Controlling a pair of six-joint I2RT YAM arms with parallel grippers.
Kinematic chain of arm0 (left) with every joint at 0, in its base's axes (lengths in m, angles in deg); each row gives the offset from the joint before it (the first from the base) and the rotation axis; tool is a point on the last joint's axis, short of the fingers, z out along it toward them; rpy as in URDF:
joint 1: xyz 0 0 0.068 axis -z
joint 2: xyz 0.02 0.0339 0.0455 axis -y
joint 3: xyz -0.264 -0.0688 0 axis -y
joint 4: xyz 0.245 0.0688 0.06 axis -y
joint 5: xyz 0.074 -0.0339 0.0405 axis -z
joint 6: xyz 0.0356 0 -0.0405 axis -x
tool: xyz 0 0 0 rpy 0 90 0
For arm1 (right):
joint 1: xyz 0 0 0.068 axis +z
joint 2: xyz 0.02 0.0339 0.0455 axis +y
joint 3: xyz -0.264 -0.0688 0 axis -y
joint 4: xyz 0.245 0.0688 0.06 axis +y
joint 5: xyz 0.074 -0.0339 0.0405 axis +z
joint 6: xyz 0.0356 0 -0.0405 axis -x
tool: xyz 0 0 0 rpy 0 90 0
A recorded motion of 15 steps. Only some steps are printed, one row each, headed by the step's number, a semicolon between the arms.
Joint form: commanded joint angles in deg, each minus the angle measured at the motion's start. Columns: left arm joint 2, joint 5, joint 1, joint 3, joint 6, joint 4; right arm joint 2, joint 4, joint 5, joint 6, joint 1, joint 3.
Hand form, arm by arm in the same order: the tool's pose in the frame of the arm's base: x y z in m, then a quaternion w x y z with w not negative. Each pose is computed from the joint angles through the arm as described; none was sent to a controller.
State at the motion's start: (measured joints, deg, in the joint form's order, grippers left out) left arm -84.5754 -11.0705 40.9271 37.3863 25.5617 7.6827; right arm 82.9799 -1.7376 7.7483 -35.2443 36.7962 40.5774
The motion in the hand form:
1: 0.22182 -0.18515 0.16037 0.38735 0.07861 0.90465 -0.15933; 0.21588 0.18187 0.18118 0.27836 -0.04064 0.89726 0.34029
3: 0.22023 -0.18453 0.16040 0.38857 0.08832 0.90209 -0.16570; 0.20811 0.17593 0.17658 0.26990 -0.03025 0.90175 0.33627
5: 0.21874 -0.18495 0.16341 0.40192 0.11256 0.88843 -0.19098; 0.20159 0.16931 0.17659 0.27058 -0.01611 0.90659 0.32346
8: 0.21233 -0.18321 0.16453 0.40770 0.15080 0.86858 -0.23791; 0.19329 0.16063 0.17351 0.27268 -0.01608 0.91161 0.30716
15: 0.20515 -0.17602 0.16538 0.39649 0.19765 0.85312 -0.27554; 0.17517 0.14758 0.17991 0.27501 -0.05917 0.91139 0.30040
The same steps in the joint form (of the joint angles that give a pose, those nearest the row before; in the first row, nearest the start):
1: -1.12 0.61 0.21 -0.38 0.90 -0.30; -2.12 -2.92 3.77 -3.78 1.87 -3.13
3: -0.68 1.57 0.20 -0.99 0.02 0.48; -3.78 -2.31 3.42 -4.92 1.96 -5.24
5: 0.20 4.38 0.12 -2.22 -2.26 4.08; -6.07 -0.38 1.66 -5.80 1.96 -6.55
8: 1.87 10.44 -0.06 -4.95 -4.73 8.92; -8.62 1.29 0.34 -4.93 1.79 -8.67
15: 4.42 17.92 -1.20 -7.32 -8.16 9.89; -15.56 6.39 1.57 -0.09 1.88 -11.13

